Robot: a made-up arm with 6 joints.
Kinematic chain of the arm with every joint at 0, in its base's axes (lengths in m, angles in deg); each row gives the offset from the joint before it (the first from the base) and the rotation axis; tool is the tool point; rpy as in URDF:
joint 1: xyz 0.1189 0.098 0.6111 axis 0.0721 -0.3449 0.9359
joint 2: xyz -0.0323 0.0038 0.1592 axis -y
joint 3: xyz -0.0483 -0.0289 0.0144 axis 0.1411 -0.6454 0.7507
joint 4: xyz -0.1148 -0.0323 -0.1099 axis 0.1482 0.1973 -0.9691
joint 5: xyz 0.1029 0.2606 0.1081 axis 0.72 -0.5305 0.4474
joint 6: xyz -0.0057 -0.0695 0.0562 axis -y
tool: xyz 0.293 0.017 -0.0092 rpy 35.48 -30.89 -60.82
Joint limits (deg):
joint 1: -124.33..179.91
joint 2: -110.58..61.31
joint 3: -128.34..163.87
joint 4: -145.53..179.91
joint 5: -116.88..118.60
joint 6: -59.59..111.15
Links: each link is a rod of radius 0.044 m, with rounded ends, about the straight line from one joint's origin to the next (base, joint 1, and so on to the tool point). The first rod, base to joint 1, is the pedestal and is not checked.
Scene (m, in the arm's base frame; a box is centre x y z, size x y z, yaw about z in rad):
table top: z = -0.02
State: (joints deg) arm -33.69 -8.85 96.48 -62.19 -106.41 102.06
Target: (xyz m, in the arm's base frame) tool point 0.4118 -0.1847 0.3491
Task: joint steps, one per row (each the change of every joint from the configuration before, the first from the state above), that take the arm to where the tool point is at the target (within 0.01 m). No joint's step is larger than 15 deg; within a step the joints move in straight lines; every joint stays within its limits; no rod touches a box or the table.
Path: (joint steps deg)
1: 1.55 13.79 11.37 -7.59 -0.86 -7.17
2: 1.54 13.79 11.37 -7.59 -0.87 -7.17
3: 1.55 13.80 11.38 -7.60 -0.86 -7.17
4: 1.55 13.79 11.37 -7.59 -0.87 -7.18

